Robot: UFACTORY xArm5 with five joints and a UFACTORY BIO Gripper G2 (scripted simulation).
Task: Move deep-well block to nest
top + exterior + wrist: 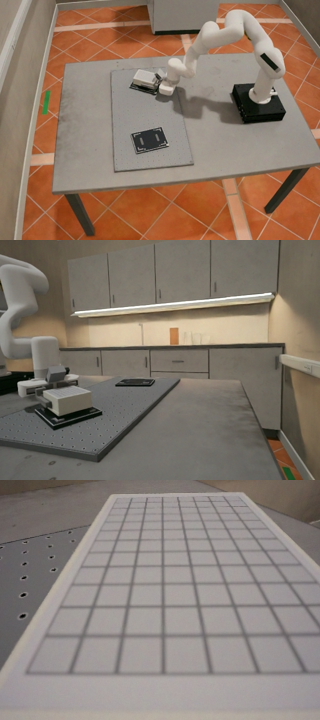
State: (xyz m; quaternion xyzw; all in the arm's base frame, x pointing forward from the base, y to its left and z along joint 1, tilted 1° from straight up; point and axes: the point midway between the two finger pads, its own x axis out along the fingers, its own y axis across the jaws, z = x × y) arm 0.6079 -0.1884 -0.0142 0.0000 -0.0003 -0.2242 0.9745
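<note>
The white 96-well deep-well block is 1 cm ahead of my hand. The rest, counted from my hand: black plate nest N1: 3 cm ahead, 39 cm to the left, 4 cm below; black plate nest N2: 1 cm ahead, 4 cm below.
</note>
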